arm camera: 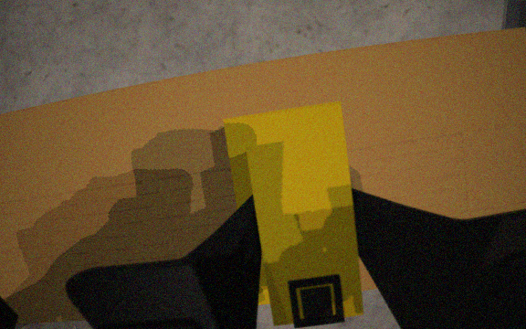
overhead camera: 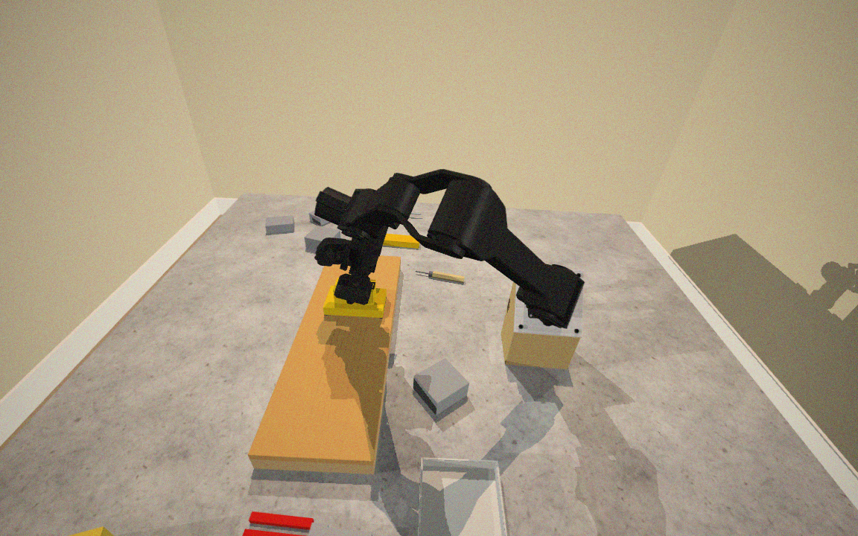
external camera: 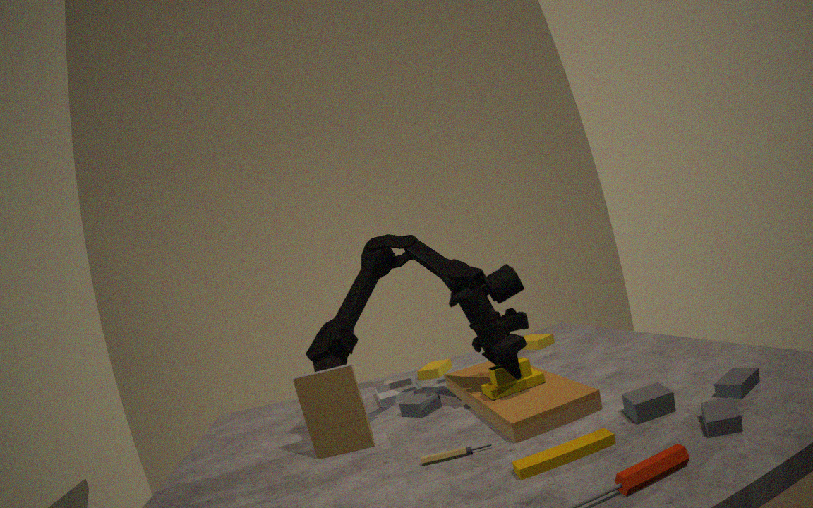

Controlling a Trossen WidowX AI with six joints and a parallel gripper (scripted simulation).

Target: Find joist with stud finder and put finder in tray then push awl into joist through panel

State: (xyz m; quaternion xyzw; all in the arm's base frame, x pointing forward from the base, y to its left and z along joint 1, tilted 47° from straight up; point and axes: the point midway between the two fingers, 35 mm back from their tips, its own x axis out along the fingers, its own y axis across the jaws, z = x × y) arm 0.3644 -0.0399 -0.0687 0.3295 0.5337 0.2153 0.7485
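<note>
The square light is 40 mm behind my gripper tip and 30 mm above it. Also, from my gripper tip: white tray 210 mm behind, 400 mm to the left, 50 mm below; wooden-handled awl 180 mm behind, 160 mm to the right, 60 mm below; stud finder 20 mm behind, 20 mm above.
</note>
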